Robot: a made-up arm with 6 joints. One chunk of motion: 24 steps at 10 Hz.
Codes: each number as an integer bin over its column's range. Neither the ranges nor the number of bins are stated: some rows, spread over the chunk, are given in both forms.
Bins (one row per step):
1: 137 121 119 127 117 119
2: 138 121 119 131 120 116
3: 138 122 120 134 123 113
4: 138 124 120 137 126 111
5: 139 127 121 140 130 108
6: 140 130 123 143 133 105
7: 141 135 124 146 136 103
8: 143 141 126 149 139 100
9: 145 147 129 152 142 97
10: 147 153 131 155 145 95
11: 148 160 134 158 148 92
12: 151 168 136 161 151 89
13: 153 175 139 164 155 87
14: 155 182 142 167 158 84
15: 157 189 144 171 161 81
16: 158 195 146 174 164 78
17: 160 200 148 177 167 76
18: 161 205 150 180 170 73
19: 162 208 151 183 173 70
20: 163 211 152 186 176 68
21: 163 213 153 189 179 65
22: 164 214 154 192 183 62
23: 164 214 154 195 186 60
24: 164 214 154 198 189 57
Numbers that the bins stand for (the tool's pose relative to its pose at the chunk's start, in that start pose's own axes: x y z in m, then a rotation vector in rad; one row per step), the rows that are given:
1: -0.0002 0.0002 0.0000 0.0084 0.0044 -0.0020
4: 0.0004 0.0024 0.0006 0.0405 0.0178 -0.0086
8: 0.0029 0.0151 0.0041 0.0791 0.0371 -0.0176
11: 0.0055 0.0292 0.0088 0.1081 0.0505 -0.0242
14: 0.0090 0.0456 0.0135 0.1370 0.0655 -0.0308
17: 0.0116 0.0590 0.0171 0.1692 0.0789 -0.0374
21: 0.0131 0.0687 0.0200 0.2078 0.0967 -0.0465
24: 0.0136 0.0695 0.0206 0.2367 0.1116 -0.0531
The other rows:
2: 0.0004 0.0002 0.0000 0.0213 0.0088 -0.0045
3: 0.0004 0.0009 0.0006 0.0309 0.0133 -0.0069
5: 0.0009 0.0046 0.0012 0.0502 0.0237 -0.0111
6: 0.0014 0.0069 0.0024 0.0598 0.0282 -0.0135
7: 0.0019 0.0106 0.0029 0.0695 0.0327 -0.0152
9: 0.0039 0.0195 0.0059 0.0888 0.0416 -0.0201
10: 0.0049 0.0240 0.0071 0.0984 0.0461 -0.0218
12: 0.0070 0.0352 0.0100 0.1177 0.0550 -0.0267
13: 0.0080 0.0404 0.0118 0.1274 0.0610 -0.0284
15: 0.0100 0.0508 0.0147 0.1499 0.0699 -0.0333
16: 0.0105 0.0553 0.0159 0.1595 0.0744 -0.0358
18: 0.0121 0.0627 0.0182 0.1788 0.0833 -0.0399
19: 0.0126 0.0650 0.0188 0.1885 0.0878 -0.0424
20: 0.0131 0.0672 0.0194 0.1981 0.0923 -0.0440
22: 0.0136 0.0695 0.0206 0.2174 0.1027 -0.0489
23: 0.0136 0.0695 0.0206 0.2271 0.1072 -0.0506

